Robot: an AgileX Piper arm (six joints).
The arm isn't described. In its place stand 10 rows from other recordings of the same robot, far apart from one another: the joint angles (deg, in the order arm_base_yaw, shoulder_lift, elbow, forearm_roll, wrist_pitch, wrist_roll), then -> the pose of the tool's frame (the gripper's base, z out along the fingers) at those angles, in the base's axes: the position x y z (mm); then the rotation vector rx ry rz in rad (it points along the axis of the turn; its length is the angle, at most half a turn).
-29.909 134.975 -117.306 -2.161 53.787 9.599 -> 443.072 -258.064 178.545 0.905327 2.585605 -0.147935
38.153 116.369 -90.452 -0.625 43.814 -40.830 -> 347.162 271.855 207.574 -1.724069 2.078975 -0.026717
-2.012 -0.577 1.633 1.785 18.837 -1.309 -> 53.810 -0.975 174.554 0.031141 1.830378 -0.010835
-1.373 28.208 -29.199 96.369 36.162 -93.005 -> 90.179 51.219 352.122 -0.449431 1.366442 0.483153
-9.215 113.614 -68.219 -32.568 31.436 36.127 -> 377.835 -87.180 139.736 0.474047 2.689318 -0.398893
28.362 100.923 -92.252 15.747 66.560 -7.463 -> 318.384 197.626 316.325 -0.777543 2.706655 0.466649
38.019 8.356 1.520 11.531 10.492 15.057 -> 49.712 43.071 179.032 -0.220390 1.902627 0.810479
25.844 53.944 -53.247 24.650 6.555 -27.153 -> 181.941 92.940 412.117 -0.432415 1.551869 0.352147
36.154 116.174 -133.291 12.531 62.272 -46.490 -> 354.713 280.819 417.261 -1.477174 1.700356 0.176979
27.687 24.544 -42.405 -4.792 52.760 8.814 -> 56.352 22.735 347.961 -0.357254 2.071901 0.285130
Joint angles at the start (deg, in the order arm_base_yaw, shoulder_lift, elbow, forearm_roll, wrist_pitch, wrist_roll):
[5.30 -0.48 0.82 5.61 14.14 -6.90]
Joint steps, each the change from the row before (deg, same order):
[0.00 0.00 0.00 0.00 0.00 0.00]
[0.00 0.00 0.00 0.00 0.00 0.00]
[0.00 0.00 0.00 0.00 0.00 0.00]
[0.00 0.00 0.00 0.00 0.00 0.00]
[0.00 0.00 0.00 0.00 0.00 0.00]
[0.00 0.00 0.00 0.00 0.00 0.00]
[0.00 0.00 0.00 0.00 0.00 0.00]
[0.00 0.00 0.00 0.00 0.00 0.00]
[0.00 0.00 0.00 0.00 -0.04 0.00]
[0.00 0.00 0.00 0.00 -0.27 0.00]
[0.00 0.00 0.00 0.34 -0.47 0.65]
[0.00 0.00 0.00 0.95 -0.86 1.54]
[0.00 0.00 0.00 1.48 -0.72 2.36]
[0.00 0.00 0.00 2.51 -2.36 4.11]
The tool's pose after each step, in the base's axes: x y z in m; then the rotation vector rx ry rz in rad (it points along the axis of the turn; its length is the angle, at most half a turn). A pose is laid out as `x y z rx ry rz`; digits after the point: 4 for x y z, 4 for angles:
0.0547 0.0073 0.1866 -0.1198 1.7315 0.0700
0.0547 0.0073 0.1866 -0.1198 1.7315 0.0700
0.0547 0.0073 0.1866 -0.1198 1.7315 0.0700
0.0547 0.0073 0.1866 -0.1198 1.7315 0.0700
0.0547 0.0073 0.1866 -0.1198 1.7315 0.0700
0.0547 0.0073 0.1866 -0.1198 1.7315 0.0700
0.0547 0.0073 0.1866 -0.1198 1.7315 0.0700
0.0547 0.0073 0.1866 -0.1198 1.7315 0.0700
0.0547 0.0073 0.1867 -0.1198 1.7308 0.0700
0.0548 0.0072 0.1871 -0.1191 1.7261 0.0697
0.0549 0.0073 0.1879 -0.1042 1.7190 0.0831
0.0551 0.0075 0.1892 -0.0681 1.7061 0.1174
0.0552 0.0078 0.1904 -0.0141 1.6958 0.1709
0.0556 0.0080 0.1942 0.0806 1.6556 0.2620

